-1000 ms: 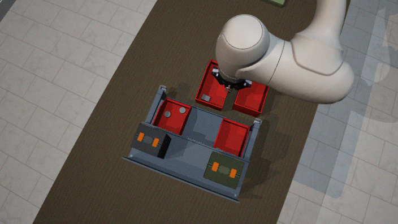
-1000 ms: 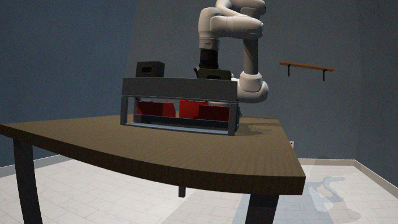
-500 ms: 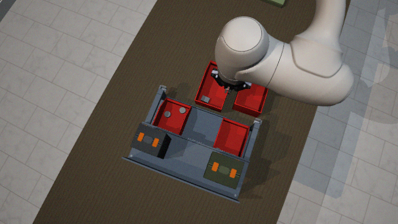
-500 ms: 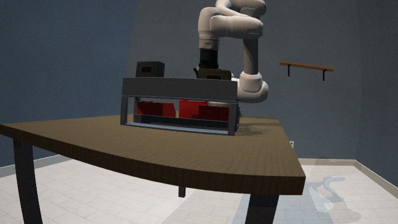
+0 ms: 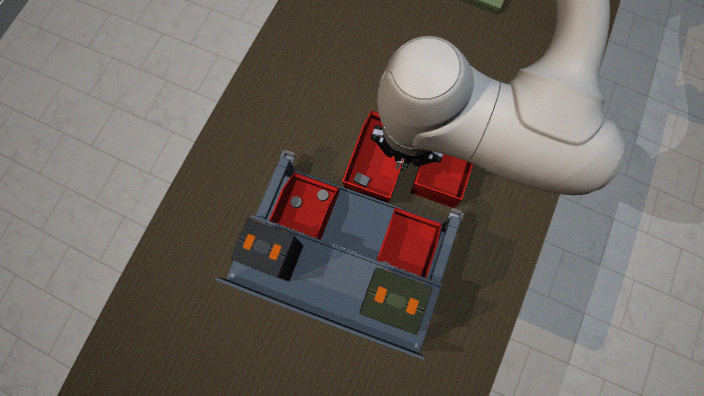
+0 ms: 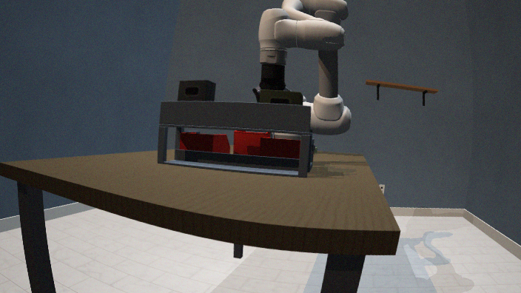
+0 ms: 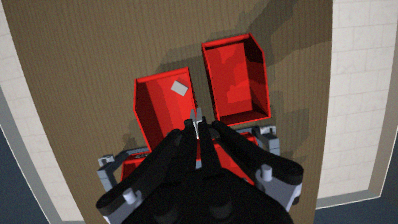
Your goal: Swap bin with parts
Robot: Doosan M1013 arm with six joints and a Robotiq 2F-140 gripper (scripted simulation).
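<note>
Now: hand 21 cm short of the shelf board, 10 cm above it and 1 cm to the left of it. From my hand the other things lie so: black case: 28 cm ahead, 12 cm to the right, 6 cm above; then green case: 25 cm ahead, 11 cm to the left, 5 cm above.
</note>
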